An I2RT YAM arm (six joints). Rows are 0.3 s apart.
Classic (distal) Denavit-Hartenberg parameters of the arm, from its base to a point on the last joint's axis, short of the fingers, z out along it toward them. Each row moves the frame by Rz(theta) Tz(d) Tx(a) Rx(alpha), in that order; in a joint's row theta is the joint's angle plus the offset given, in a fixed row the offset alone. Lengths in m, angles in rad.
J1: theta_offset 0, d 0.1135, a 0.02, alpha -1.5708
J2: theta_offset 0, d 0, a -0.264, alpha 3.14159
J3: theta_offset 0.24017, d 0, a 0.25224, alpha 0
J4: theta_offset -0.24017, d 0, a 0.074, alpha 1.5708
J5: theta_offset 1.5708, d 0, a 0, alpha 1.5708
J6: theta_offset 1.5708, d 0.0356, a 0, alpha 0
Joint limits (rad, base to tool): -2.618..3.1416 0..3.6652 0..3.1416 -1.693..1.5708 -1.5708..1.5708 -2.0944..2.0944
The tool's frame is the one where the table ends.
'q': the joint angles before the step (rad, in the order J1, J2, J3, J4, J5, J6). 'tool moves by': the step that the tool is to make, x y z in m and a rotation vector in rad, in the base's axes. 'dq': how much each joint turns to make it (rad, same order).
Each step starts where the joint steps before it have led.
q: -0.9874 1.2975 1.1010 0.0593 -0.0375 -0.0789
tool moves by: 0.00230 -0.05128 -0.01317 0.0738 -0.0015 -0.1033
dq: -0.0719 0.1769 0.1168 -0.0011 0.0243 0.0444
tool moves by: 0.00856 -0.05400 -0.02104 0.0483 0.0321 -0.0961
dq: -0.0420 0.2042 0.1464 0.0000 0.0540 0.0068
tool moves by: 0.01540 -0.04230 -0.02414 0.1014 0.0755 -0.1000
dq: -0.0043 0.1913 0.1873 -0.1214 0.0976 0.0094
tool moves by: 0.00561 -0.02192 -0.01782 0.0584 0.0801 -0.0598
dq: -0.0051 0.1063 0.1067 -0.0851 0.0686 -0.0194
